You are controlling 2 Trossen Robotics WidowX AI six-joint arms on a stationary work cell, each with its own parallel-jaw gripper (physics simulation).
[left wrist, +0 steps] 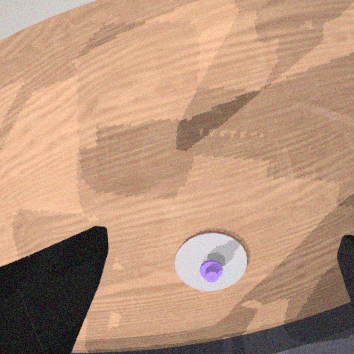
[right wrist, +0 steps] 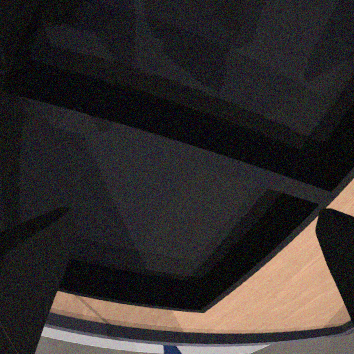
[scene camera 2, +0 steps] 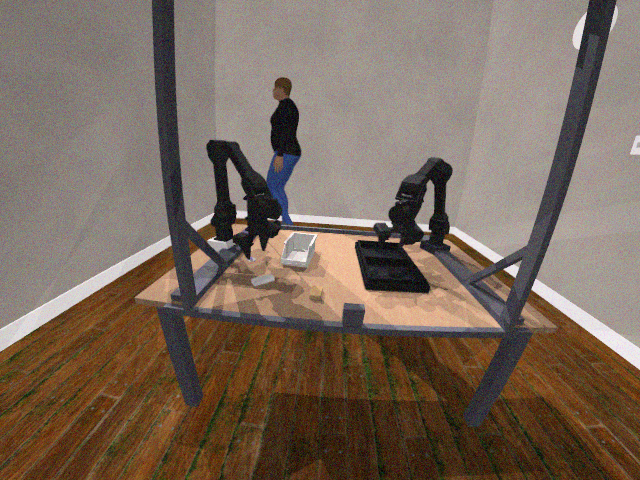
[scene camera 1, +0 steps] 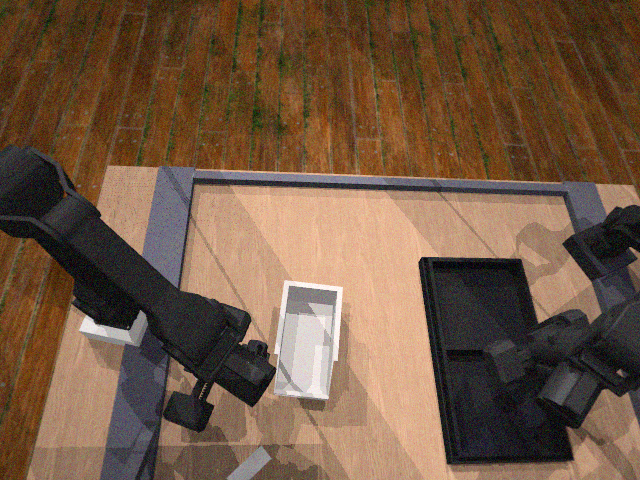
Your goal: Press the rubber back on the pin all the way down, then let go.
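Where they show: left gripper, fingertip midpoint: (left wrist: 229,245) (scene camera 2: 256,254); right gripper, fingertip midpoint: (right wrist: 200,222) (scene camera 2: 389,247) (scene camera 1: 505,342); left arm's base, origin of the base link: (scene camera 2: 224,238) (scene camera 1: 119,309); right arm's base, origin of the base link: (scene camera 2: 435,243) (scene camera 1: 604,247).
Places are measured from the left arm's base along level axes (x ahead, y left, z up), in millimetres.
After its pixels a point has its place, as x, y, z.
Note:
The pin (left wrist: 189,272) @(162, -54, -40) (scene camera 2: 251,258) @(169, -67, -35) is a white disc lying flat on the table. The small purple rubber back (left wrist: 211,270) @(170, -65, -31) stands upright near its middle, with a shadow across the disc in the left wrist view; how far down it sits cannot be told. My left gripper (left wrist: 229,245) @(193, -72, -14) (scene camera 2: 255,253) @(193, -72, -14) (scene camera 1: 221,395) is open and empty, above the pin, its fingers wide to either side of the disc and apart from it. The gripper hides the pin in scene camera 1. My right gripper (right wrist: 200,222) @(668, 75, 38) (scene camera 2: 397,237) (scene camera 1: 537,374) is open and empty above the black tray (right wrist: 172,115) @(677, 76, -25) (scene camera 2: 398,287) @(706, -104, -27).
A white bin (scene camera 1: 337,325) @(378, 43, 34) (scene camera 2: 297,264) @(358, -74, -21) stands just right of the left gripper. A pale grey block (scene camera 1: 250,464) @(285, -190, -28) (scene camera 2: 263,280) @(292, -205, -31) and a small yellow block (scene camera 2: 316,293) @(469, -221, -28) lie nearer the table's front. A raised dark frame rail (scene camera 1: 372,182) @(401, 402, -22) edges the table.

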